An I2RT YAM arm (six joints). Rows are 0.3 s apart.
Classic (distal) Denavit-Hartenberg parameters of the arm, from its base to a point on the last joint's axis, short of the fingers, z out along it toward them. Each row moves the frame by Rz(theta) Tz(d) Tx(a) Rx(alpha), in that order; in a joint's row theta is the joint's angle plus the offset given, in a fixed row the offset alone. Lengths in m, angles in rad.
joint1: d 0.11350; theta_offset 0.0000; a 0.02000; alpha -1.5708
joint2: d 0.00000; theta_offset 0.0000; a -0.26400; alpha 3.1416
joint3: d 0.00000; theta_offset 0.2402; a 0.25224; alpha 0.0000
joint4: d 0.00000; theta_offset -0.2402; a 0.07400; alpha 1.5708
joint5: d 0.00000; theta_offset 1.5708; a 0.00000; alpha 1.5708
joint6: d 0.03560; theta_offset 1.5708; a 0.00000; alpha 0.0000
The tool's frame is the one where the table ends.
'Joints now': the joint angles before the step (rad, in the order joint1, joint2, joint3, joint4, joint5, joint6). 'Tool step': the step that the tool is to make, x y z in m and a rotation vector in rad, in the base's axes. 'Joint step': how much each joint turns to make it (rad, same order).
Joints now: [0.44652 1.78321 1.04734 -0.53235 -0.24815 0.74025]
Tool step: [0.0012 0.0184 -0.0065 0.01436 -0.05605 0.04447]
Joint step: [0.04873 0.02994 -0.00005 0.08644 0.01332 -0.00009]
